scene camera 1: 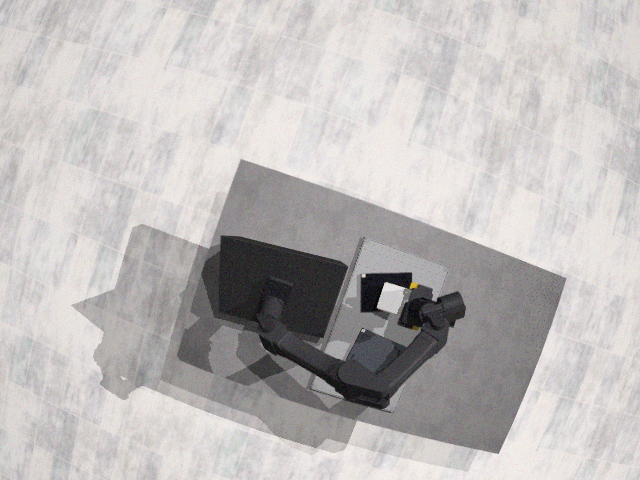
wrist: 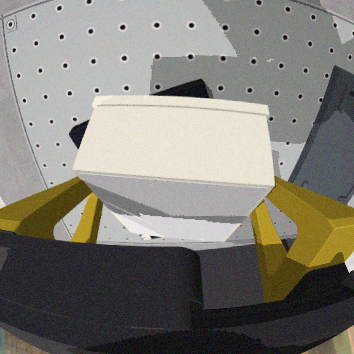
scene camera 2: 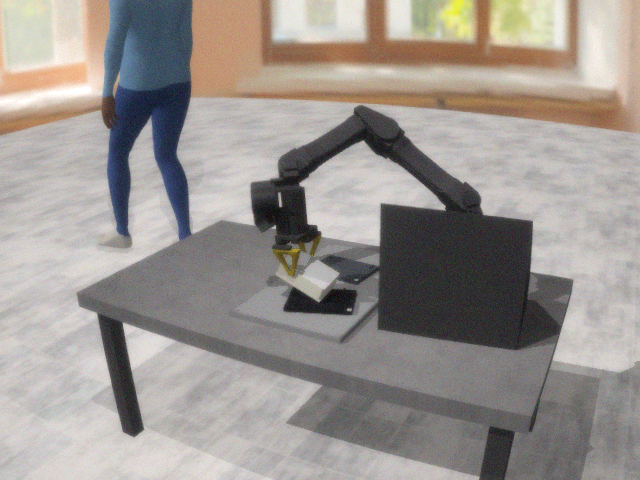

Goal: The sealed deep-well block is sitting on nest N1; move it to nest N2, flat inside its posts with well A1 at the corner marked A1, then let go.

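Frame: origin at the arm's base, x left, y up, z ahead, level; metres.
Where they show: gripper, fingertip midpoint: (scene camera 1: 408, 303) (wrist: 174, 174) (scene camera 2: 300, 269); arm's base at its link origin: (scene camera 1: 273, 301) (scene camera 2: 465, 251).
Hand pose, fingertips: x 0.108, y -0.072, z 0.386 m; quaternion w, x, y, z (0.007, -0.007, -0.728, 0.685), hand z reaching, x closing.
Each offset is from my fingertips to the centre of the thing. Level surfaces: height alone.
The sealed deep-well block @(dz -0.021, dx -0.002, dy -0.010 m) (scene camera 1: 391, 297) (scene camera 2: 315, 281) (wrist: 175, 142) is cream with a pale top. My gripper (scene camera 1: 414, 306) (scene camera 2: 302, 264) (wrist: 174, 174) is shut on it and holds it tilted, its far end lower, over part of the black nest @(dz -0.061, dx +0.008, dy -0.064 m) (scene camera 1: 369, 294) (scene camera 2: 341, 305) (wrist: 194, 89). The block is turned relative to that nest, whose corners stick out past it in the wrist view. Whether its low edge touches the nest is unclear. A slate-grey nest @(dz -0.024, dx -0.193, dy -0.066 m) (scene camera 1: 368, 353) (scene camera 2: 357, 268) (wrist: 324, 150) lies beside it. Each nest has a small white corner mark. N1, N2 and A1 lettering is unreadable; the block's well A1 cannot be identified.
Both nests lie on a light perforated plate @(dz -0.036, dx -0.112, dy -0.081 m) (scene camera 1: 403, 258) (scene camera 2: 299, 321) (wrist: 135, 42) on the grey table @(dy -0.088 m) (scene camera 1: 506, 335) (scene camera 2: 170, 289). A large dark upright panel (scene camera 1: 279, 284) (scene camera 2: 454, 273) stands beside the plate, near the arm's base. A person (scene camera 2: 149, 67) is beyond the table.
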